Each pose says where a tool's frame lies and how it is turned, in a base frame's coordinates. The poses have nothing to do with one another.
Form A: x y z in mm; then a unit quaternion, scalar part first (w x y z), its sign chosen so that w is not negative.
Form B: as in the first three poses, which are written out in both.
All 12 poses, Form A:
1: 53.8 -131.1 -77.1 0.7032 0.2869 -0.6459 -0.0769
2: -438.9 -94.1 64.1 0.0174 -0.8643 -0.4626 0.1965
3: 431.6 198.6 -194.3 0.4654 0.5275 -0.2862 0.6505
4: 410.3 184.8 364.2 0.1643 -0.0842 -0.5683 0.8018
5: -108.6 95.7 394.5 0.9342 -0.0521 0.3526 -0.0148
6: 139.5 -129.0 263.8 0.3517 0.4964 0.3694 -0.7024
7: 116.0 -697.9 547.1 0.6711 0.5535 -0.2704 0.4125
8: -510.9 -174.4 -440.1 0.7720 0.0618 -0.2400 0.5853
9: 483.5 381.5 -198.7 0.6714 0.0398 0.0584 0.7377
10: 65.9 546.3 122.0 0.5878 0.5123 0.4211 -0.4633
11: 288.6 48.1 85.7 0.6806 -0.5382 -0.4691 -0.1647
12: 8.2 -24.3 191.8 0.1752 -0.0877 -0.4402 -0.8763
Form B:
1: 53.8 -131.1 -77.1 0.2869 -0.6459 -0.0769 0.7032
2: -438.9 -94.1 64.1 -0.8643 -0.4626 0.1965 0.0174
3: 431.6 198.6 -194.3 0.5275 -0.2862 0.6505 0.4654
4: 410.3 184.8 364.2 -0.0842 -0.5683 0.8018 0.1643
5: -108.6 95.7 394.5 -0.0521 0.3526 -0.0148 0.9342
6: 139.5 -129.0 263.8 0.4964 0.3694 -0.7024 0.3517
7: 116.0 -697.9 547.1 0.5535 -0.2704 0.4125 0.6711
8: -510.9 -174.4 -440.1 0.0618 -0.2400 0.5853 0.7720
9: 483.5 381.5 -198.7 0.0398 0.0584 0.7377 0.6714
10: 65.9 546.3 122.0 0.5123 0.4211 -0.4633 0.5878
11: 288.6 48.1 85.7 -0.5382 -0.4691 -0.1647 0.6806
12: 8.2 -24.3 191.8 -0.0877 -0.4402 -0.8763 0.1752
